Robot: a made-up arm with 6 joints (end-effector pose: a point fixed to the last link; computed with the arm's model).
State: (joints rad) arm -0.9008 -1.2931 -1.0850 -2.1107 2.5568 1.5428
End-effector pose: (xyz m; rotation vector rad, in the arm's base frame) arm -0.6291 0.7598 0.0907 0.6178 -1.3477 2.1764
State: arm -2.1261 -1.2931 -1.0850 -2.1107 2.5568 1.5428
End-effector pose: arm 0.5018 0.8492 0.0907 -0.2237 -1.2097 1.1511
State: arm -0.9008 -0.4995 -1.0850 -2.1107 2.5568 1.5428
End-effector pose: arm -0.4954 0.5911 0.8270 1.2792 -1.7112 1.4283
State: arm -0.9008 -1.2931 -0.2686 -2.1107 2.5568 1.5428
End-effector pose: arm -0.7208 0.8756 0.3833 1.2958 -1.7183 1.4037
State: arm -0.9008 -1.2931 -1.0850 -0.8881 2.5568 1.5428
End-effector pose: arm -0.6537 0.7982 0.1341 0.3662 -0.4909 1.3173
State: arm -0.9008 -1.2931 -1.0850 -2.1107 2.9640 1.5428
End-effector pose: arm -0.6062 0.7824 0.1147 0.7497 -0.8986 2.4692
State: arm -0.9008 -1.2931 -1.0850 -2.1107 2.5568 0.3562
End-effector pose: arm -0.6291 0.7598 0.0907 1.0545 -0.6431 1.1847
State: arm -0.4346 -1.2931 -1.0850 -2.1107 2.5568 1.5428
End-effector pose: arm -0.9035 0.3959 0.0907 1.0152 -1.3002 2.5319
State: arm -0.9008 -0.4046 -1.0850 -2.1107 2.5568 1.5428
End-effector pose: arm -0.4565 0.5420 0.8972 1.3474 -1.7394 1.3249
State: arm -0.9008 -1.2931 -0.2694 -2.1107 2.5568 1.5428
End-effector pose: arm -0.7208 0.8756 0.3830 1.2952 -1.7180 1.4046
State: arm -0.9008 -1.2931 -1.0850 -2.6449 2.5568 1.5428
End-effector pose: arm -0.6037 0.7614 0.0768 -0.7118 1.7554 -2.4897
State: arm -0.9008 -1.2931 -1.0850 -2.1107 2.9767 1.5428
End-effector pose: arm -0.6055 0.7833 0.1153 0.7535 -0.8836 2.4772
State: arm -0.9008 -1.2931 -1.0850 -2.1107 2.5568 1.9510
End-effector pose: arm -0.6291 0.7598 0.0907 0.3639 -1.5847 2.4893
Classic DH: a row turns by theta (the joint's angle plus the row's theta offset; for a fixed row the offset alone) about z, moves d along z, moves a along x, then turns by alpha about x. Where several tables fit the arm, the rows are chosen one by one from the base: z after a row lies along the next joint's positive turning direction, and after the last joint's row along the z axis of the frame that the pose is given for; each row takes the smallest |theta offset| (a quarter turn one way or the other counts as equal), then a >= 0, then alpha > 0; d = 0 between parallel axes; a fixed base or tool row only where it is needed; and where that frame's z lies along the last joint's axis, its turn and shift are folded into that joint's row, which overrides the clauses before.
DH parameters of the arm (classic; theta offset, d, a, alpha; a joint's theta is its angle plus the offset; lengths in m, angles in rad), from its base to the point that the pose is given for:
joint 1: 0 0.202 0 -1.5708
joint 2: -1.5708 0 0.7505 0
joint 3: 1.5708 0.0258 0 1.5708
joint 4: 0 0.4948 0 -1.5708
joint 5: 0 0 0 1.5708
joint 6: 0 0.0994 0 0

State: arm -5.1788 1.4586 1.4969 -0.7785 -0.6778 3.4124
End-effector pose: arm 0.3405 0.8309 -0.2681 -1.6299 -1.7811 -0.6335
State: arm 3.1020 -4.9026 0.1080 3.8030 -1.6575 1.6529
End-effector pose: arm -1.2304 -0.0380 0.3059 1.8935 1.7764 -0.6101
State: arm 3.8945 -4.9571 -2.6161 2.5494 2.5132 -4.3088
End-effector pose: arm -0.1910 -0.2591 0.4521 1.8641 1.8328 -1.0035
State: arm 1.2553 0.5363 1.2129 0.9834 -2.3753 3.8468
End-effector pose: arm 0.2803 0.7571 0.8096 0.3475 1.1122 -1.5289
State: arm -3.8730 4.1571 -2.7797 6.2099 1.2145 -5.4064
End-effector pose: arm 0.0620 -0.0811 -0.1831 -2.0810 2.1469 0.8491
